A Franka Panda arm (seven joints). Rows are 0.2 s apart.
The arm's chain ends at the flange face. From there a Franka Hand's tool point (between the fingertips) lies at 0.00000 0.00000 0.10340 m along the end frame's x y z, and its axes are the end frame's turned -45 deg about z.
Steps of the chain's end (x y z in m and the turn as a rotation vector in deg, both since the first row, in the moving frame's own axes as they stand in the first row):
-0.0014, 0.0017, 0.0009, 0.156, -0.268, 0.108
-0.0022, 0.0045, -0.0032, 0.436, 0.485, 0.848
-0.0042, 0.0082, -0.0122, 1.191, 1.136, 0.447
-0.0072, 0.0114, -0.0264, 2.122, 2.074, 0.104
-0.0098, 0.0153, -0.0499, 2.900, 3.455, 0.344
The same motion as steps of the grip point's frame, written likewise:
-0.0023, -0.0003, 0.0009, 0.300, -0.079, 0.108
-0.0036, 0.0017, -0.0032, -0.035, 0.651, 0.848
-0.0058, 0.0028, -0.0122, 0.039, 1.645, 0.447
-0.0078, 0.0029, -0.0265, 0.034, 2.967, 0.104
-0.0096, 0.0046, -0.0502, -0.392, 4.494, 0.344

